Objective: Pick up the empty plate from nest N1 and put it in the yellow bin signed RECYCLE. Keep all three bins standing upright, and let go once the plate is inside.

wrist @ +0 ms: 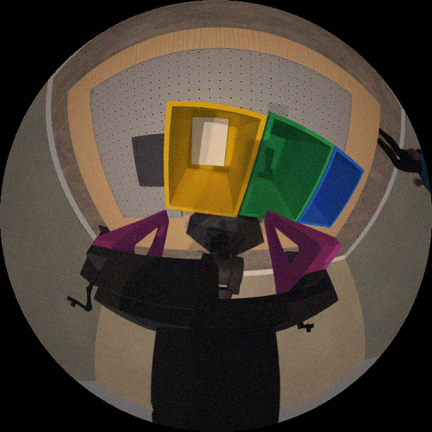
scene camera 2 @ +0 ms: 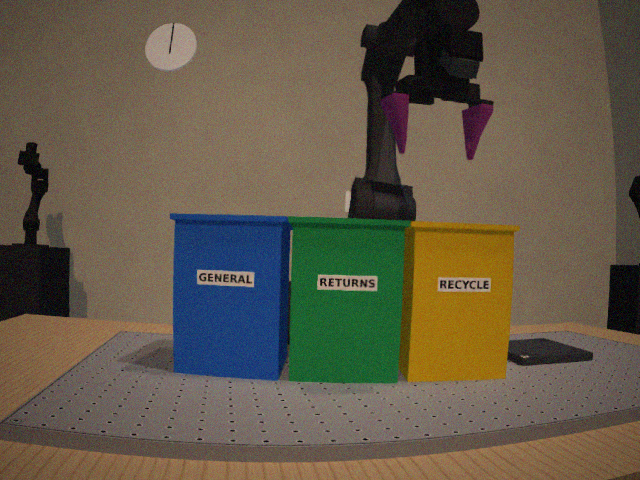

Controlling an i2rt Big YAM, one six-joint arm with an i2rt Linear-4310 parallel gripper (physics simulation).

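Frame: origin at the arm's base, x ahead, y left, z up, level; centimetres.
Where they show: gripper, between the fingertips: [scene camera 2: 437, 156].
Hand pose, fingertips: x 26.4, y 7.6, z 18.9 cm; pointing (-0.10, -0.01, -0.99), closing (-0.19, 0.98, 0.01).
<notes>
Each offset is from my fingertips to the top centre of the thing. Level surfaces: height alone.
The white plate [wrist: 210, 142] lies inside the yellow bin {dx +1.0, dy +1.6, dz -9.2 cm} [scene camera 2: 459, 330] [wrist: 200, 192], at its bottom in the wrist view; the bin walls hide it in the scene view. The yellow bin, signed RECYCLE, stands upright. The green bin {dx +2.2, dy -11.6, dz -9.2 cm} [scene camera 2: 346, 330] [wrist: 295, 170], signed RETURNS, stands upright beside it. The blue bin {dx +2.7, dy -24.8, dz -9.2 cm} [scene camera 2: 227, 325] [wrist: 332, 190], signed GENERAL, stands upright at the left in the scene view. My gripper [scene camera 2: 435, 156] [wrist: 216, 215] is open and empty, high above the yellow bin's rim, its magenta fingers wide apart. Nest N1 cannot be made out.
A dark flat block {dx -6.8, dy +17.6, dz -25.7 cm} [scene camera 2: 550, 351] [wrist: 150, 160] lies beside the yellow bin on the grey perforated board {dz -27.2 cm} [scene camera 2: 206, 413] [wrist: 225, 75]. The three bins stand in a close row. The wooden table {dz -28.5 cm} [scene camera 2: 31, 335] [wrist: 80, 115] surrounds the board.
</notes>
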